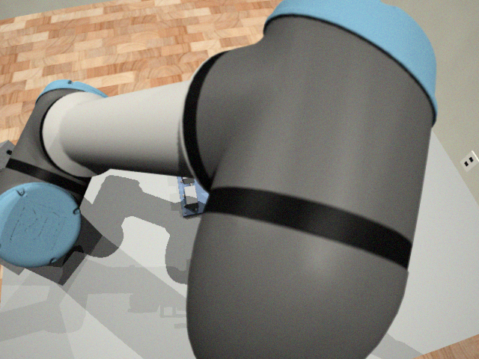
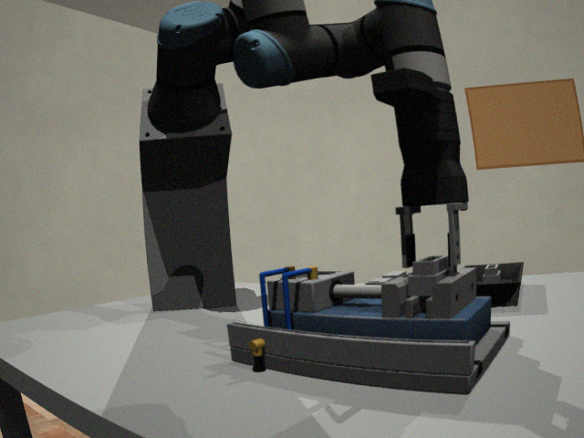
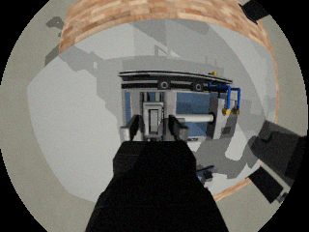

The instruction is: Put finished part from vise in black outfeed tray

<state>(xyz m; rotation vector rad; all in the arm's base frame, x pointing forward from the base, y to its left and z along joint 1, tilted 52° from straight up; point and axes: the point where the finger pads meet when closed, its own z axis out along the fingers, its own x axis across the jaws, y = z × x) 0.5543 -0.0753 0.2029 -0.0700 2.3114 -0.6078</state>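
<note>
Right now the blue base is 70 mm behind my hand, 10 mm to the left of it and 80 mm below it. From my hand the other things lie so: blue fixture plate 120 mm behind, 360 mm to the left, 120 mm below; then yellow block 80 mm behind, 400 mm to the left, 100 mm below.
</note>
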